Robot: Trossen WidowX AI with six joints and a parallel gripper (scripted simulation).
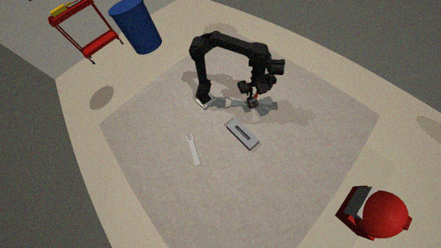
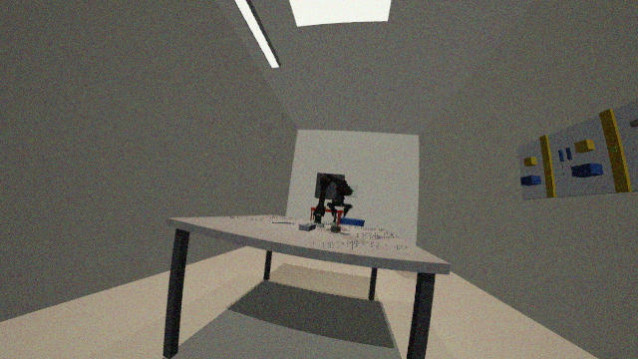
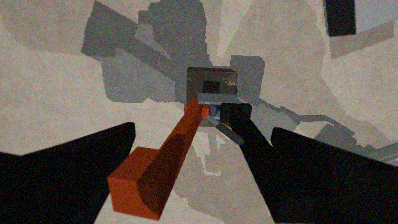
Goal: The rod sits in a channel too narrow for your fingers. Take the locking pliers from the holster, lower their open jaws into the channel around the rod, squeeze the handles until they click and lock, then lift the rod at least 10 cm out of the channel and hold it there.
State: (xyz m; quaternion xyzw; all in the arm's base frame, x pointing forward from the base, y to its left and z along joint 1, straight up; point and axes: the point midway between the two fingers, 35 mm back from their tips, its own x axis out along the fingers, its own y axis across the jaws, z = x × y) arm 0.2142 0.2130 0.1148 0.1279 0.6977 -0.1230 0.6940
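Right now my gripper tip is 10 mm to the right of the orange handle. Also, from my gripper tip: grey holster 10 mm to the right, 90 mm below; then flat fork-ended bar 20 mm behind, 440 mm to the right, 100 mm below; then grey channel block 110 mm ahead, 190 mm to the right, 90 mm below.
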